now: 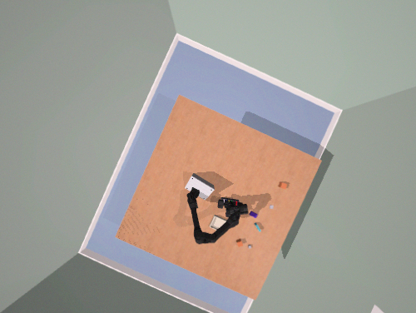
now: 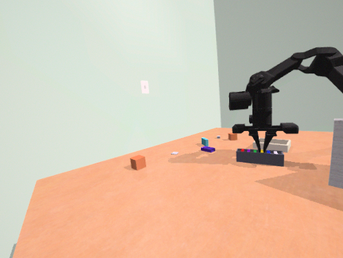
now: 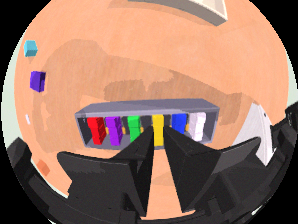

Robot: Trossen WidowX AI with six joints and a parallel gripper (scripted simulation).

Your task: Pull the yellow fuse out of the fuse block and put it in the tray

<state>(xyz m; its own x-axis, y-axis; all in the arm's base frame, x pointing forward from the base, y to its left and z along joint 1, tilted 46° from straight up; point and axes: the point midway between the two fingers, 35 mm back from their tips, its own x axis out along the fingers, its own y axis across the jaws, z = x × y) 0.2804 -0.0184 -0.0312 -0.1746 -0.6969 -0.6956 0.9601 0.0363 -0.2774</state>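
My gripper tip is now 200 mm to the left of the pale tray and 30 mm above it. The rest, counted from my gripper tip: yellow fuse (10 mm below); then teal block (300 mm ahead, 110 mm to the right, 20 mm below); then purple block (230 mm ahead, 30 mm to the right, 30 mm below).
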